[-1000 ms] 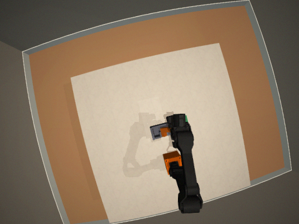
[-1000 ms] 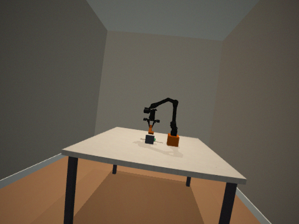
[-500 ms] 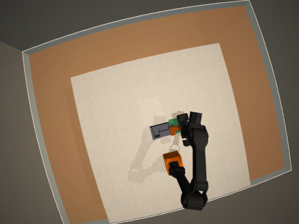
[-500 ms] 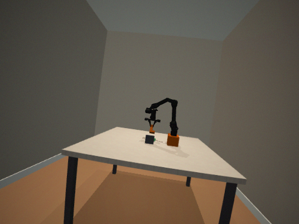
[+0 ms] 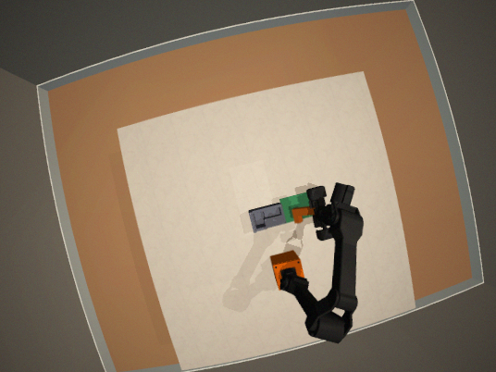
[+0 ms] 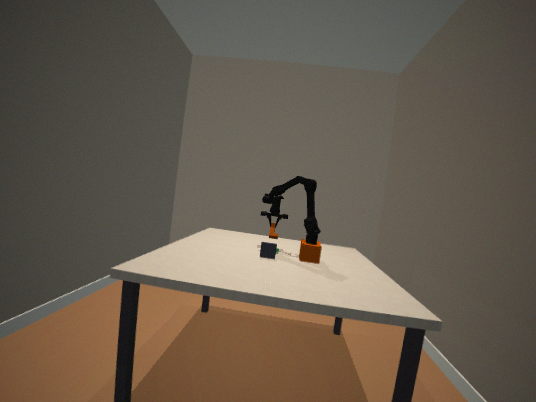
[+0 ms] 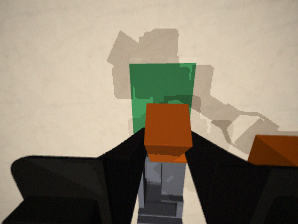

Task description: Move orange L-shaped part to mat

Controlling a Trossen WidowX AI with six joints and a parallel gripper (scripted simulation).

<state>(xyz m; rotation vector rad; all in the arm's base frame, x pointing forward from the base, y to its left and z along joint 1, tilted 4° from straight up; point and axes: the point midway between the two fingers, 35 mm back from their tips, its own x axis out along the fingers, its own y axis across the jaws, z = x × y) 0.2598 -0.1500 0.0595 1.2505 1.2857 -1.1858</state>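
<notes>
Right now my gripper tip is 170 mm above the green mat and 20 mm to the right of it. Also, from my gripper tip: orange L-shaped part: 30 mm to the left, 30 mm below, 20 mm behind.
</notes>
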